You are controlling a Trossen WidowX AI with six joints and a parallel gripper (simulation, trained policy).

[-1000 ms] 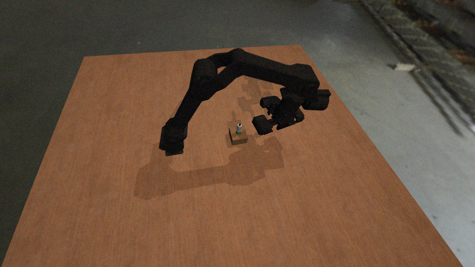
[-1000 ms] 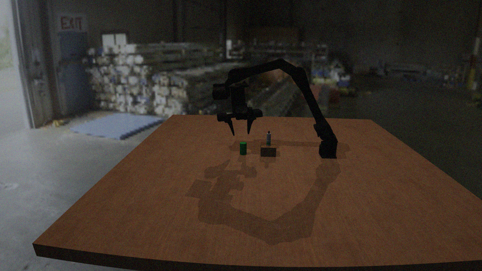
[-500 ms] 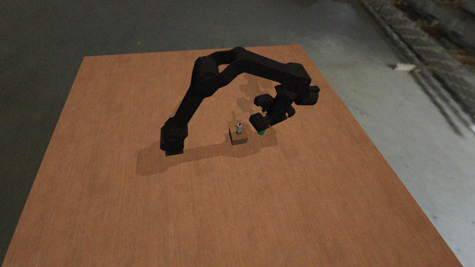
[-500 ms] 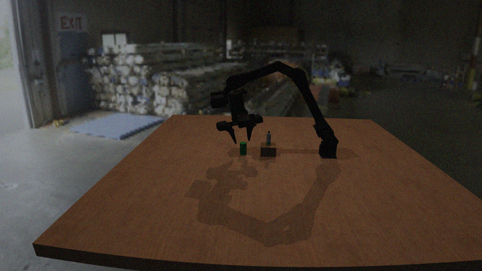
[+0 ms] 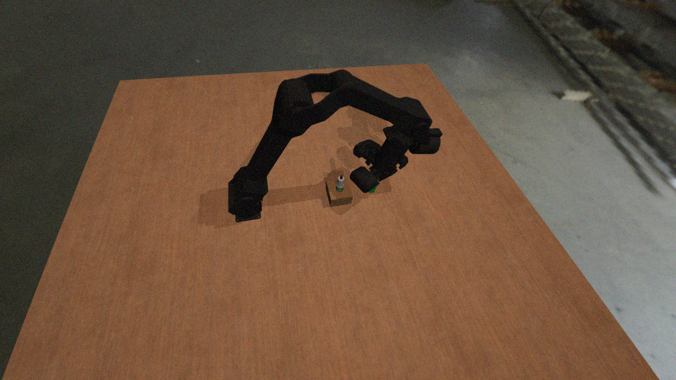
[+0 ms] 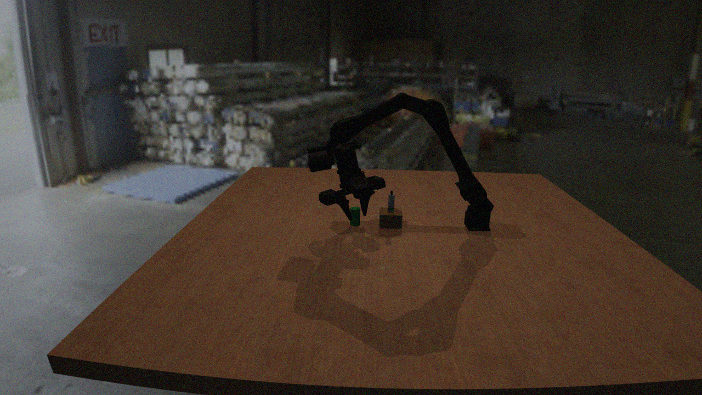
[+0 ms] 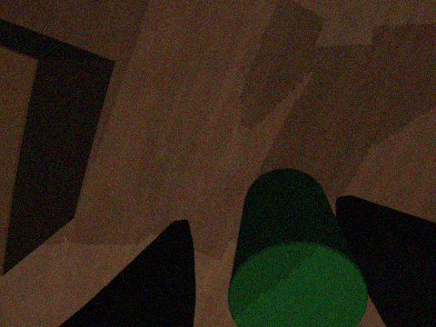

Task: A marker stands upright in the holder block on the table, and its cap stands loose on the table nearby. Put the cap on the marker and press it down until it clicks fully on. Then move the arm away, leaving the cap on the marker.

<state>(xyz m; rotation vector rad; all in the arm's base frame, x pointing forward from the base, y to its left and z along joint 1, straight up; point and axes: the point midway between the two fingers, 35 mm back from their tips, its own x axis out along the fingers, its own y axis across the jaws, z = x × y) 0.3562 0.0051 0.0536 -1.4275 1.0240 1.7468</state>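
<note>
The holder block lies 90 mm behind my gripper tip and 10 mm to the right of it. The rest, counted from my gripper tip: green cap (10 mm ahead).
</note>
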